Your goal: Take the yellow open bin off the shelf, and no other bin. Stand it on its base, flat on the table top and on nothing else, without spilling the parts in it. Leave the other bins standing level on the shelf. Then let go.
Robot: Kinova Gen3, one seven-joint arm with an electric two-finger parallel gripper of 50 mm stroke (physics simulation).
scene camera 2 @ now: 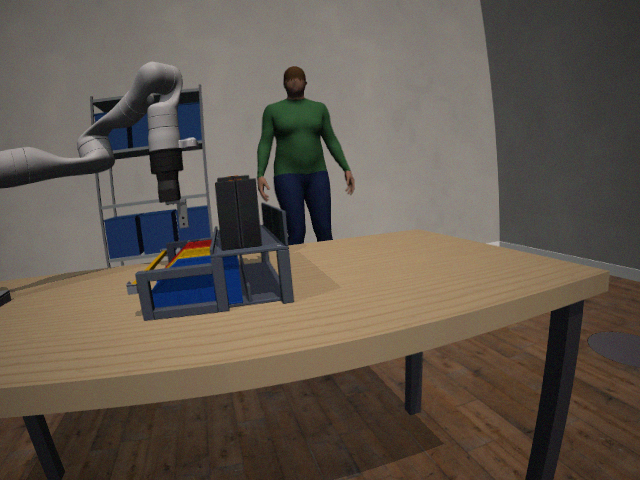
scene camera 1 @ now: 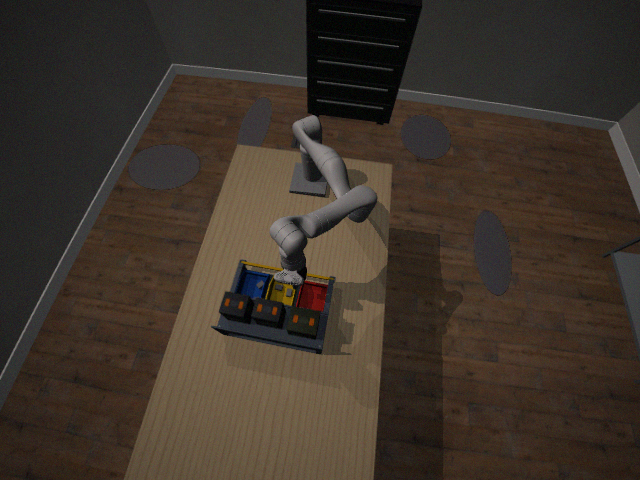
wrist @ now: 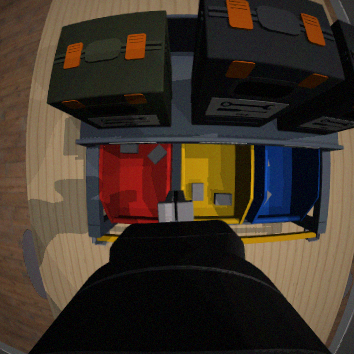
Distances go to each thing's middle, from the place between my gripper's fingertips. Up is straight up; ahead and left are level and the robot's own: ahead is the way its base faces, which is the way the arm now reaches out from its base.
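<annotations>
With the yellow open bin (wrist: 227,168) as the reference, my gripper is 90 mm above it, 30 mm short of it and 60 mm to the left of it. The red bin (scene camera 1: 312,295) is 90 mm below my hand, 20 mm ahead of it and 60 mm to the left of it. As for the blue bin (scene camera 2: 197,289), I find it 90 mm below my hand, 30 mm ahead of it and 180 mm to the right of it.
</annotations>
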